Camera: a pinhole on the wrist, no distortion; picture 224 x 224 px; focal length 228.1 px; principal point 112.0 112.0 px. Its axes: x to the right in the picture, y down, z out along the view. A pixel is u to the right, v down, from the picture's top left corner.
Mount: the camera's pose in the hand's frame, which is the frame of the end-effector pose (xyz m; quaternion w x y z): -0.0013 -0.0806 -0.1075 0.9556 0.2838 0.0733 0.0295
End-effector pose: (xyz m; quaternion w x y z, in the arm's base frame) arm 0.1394 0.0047 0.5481 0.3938 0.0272 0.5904 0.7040
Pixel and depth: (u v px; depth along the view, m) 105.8 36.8 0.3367
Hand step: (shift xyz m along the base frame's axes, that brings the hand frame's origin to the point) 0.2116 0.1138 -0.2884
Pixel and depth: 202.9 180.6 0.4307
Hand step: 0.0872 0.3778 -0.1693
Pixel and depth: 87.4 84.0 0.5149
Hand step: 0.3463 0.2478 -0.2779
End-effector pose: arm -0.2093 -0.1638 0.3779 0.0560 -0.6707 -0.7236 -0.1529
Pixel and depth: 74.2 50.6 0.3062
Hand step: -0.3019 0.0126 -0.1489
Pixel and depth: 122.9 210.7 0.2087
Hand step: -0.1046 0.0655 -0.1130
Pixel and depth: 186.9 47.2 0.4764
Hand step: -0.4272 0.2534 -0.1813
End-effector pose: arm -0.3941 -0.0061 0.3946 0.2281 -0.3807 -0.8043 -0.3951
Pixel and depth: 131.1 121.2 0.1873
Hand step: -0.1672 -0.0100 -0.0802
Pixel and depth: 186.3 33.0 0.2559
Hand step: -0.3026 -0.0232 -0.0762
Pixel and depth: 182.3 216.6 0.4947
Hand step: -0.2749 0.3698 -0.1541
